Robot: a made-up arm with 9 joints. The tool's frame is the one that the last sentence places.
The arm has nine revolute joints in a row. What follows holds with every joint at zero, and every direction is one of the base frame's. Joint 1 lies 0.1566 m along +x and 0.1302 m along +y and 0.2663 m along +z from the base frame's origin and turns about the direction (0.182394, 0.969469, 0.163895). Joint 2 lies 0.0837 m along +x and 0.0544 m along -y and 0.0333 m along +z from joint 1 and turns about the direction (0.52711, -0.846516, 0.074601). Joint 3 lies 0.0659 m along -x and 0.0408 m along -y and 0.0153 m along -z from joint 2 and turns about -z. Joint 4 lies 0.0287 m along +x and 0.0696 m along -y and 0.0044 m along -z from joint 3 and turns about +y. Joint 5 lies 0.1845 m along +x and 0.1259 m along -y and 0.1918 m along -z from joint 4 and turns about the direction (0.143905, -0.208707, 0.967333). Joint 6 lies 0.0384 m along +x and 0.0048 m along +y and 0.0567 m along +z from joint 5 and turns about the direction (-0.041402, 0.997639, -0.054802). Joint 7 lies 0.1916 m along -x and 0.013 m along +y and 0.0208 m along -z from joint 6 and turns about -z. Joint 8 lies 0.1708 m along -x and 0.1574 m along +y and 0.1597 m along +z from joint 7 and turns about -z. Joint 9 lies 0.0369 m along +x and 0.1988 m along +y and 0.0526 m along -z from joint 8 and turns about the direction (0.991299, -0.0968, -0.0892). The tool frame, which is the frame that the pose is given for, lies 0.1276 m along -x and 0.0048 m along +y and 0.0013 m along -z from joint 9; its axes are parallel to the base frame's.
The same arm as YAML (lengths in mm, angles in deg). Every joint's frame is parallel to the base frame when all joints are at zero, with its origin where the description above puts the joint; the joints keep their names.
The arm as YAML. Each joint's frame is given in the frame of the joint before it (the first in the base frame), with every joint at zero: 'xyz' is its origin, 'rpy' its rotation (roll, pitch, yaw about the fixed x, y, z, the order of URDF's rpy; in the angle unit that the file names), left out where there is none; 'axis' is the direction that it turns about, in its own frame. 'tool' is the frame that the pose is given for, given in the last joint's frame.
units:
  length: mm
  angle: deg
joints:
  - name: joint 1
    type: revolute
    origin:
      xyz: [156.6, 130.2, 266.3]
    axis: [0.182394, 0.969469, 0.163895]
  - name: joint 2
    type: revolute
    origin:
      xyz: [83.7, -54.4, 33.3]
    axis: [0.52711, -0.846516, 0.074601]
  - name: joint 3
    type: revolute
    origin:
      xyz: [-65.9, -40.8, -15.3]
    axis: [0.0, 0.0, -1.0]
  - name: joint 4
    type: revolute
    origin:
      xyz: [28.7, -69.6, -4.4]
    axis: [0.0, 1.0, 0.0]
  - name: joint 5
    type: revolute
    origin:
      xyz: [184.5, -125.9, -191.8]
    axis: [0.143905, -0.208707, 0.967333]
  - name: joint 6
    type: revolute
    origin:
      xyz: [38.4, 4.8, 56.7]
    axis: [-0.041402, 0.997639, -0.054802]
  - name: joint 7
    type: revolute
    origin:
      xyz: [-191.6, 13.0, -20.8]
    axis: [0.0, 0.0, -1.0]
  - name: joint 8
    type: revolute
    origin:
      xyz: [-170.8, 157.4, 159.7]
    axis: [0.0, 0.0, -1.0]
  - name: joint 9
    type: revolute
    origin:
      xyz: [36.9, 198.8, -52.6]
    axis: [0.991299, -0.0968, -0.0892]
tool:
  origin:
    xyz: [-127.6, 4.8, -1.3]

